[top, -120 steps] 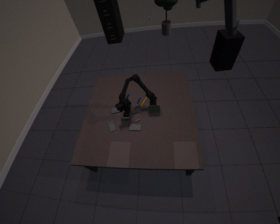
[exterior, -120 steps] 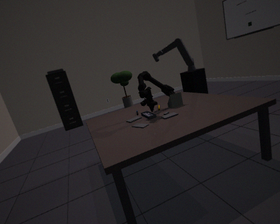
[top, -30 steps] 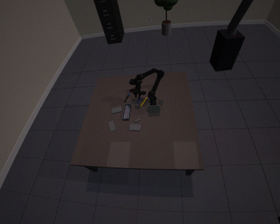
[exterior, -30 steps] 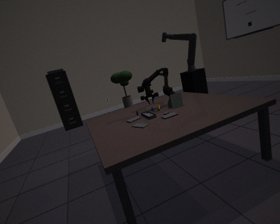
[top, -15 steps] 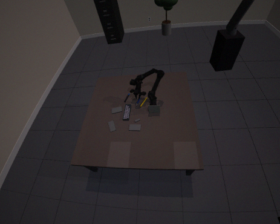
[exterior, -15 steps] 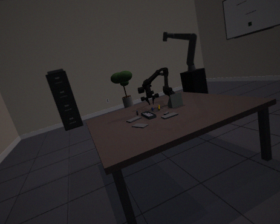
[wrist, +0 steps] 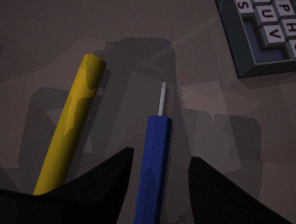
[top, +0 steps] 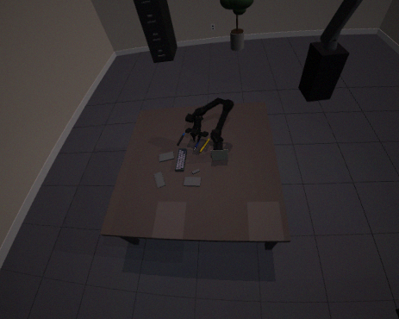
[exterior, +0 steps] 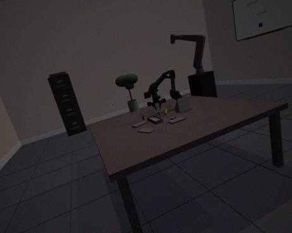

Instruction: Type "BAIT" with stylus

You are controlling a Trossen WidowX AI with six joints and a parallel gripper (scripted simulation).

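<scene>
Now: the blue stylus 10 mm ahead of my gripper tip, 10 mm to the left of it and 40 mm below it. The rest, counted from my gripper tip: yellow pen (60 mm behind, 20 mm to the left, 40 mm below); then eraser-like block (20 mm ahead, 270 mm to the left, 40 mm below).
</scene>
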